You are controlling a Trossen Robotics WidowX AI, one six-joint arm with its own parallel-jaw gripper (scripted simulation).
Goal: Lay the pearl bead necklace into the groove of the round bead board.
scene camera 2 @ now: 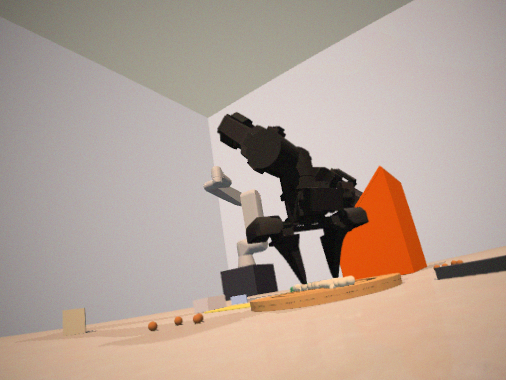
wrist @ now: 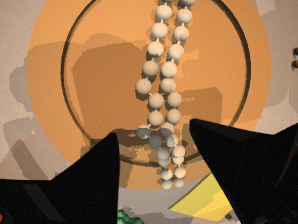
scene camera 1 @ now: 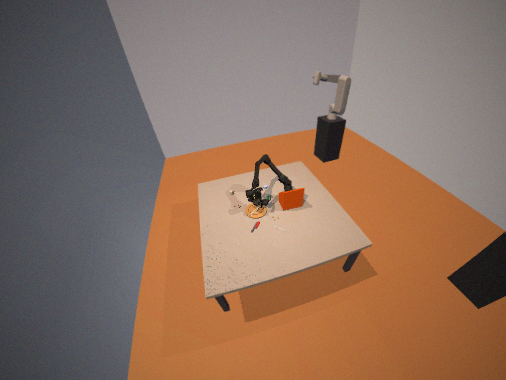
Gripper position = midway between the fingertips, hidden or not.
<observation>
I see my gripper (scene camera 2: 320, 281), a yellow flat piece (wrist: 207, 194) and a round wooden bead board (wrist: 112, 58).
My gripper is seen too in the wrist view (wrist: 154, 132).
</observation>
